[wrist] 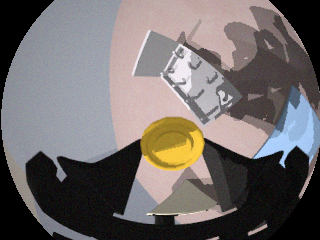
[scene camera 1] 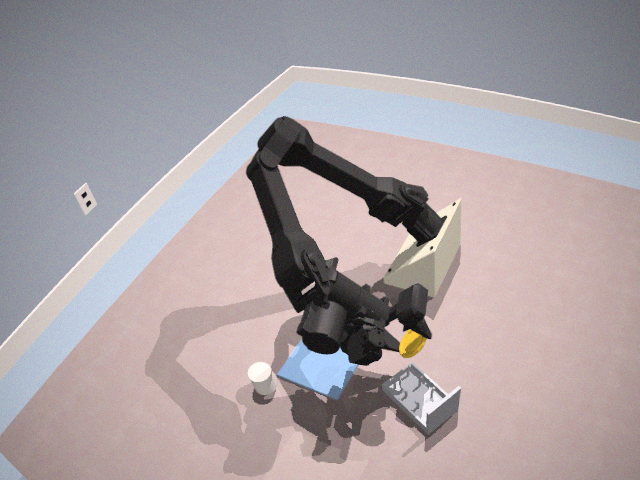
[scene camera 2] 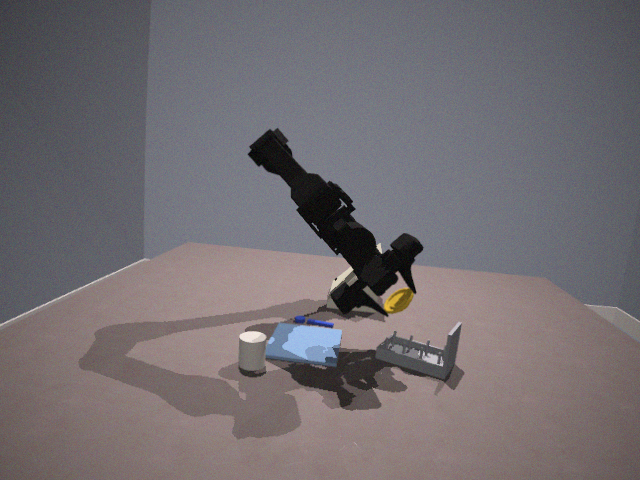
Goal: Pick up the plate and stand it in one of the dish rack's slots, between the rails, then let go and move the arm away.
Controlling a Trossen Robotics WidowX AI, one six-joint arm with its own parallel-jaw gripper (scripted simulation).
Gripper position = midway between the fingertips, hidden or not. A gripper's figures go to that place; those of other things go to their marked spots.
Labels:
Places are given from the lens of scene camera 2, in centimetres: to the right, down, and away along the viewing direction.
my gripper (scene camera 2: 401, 304): 15, 12, 81
dish rack (scene camera 2: 431, 360): 20, 21, 75

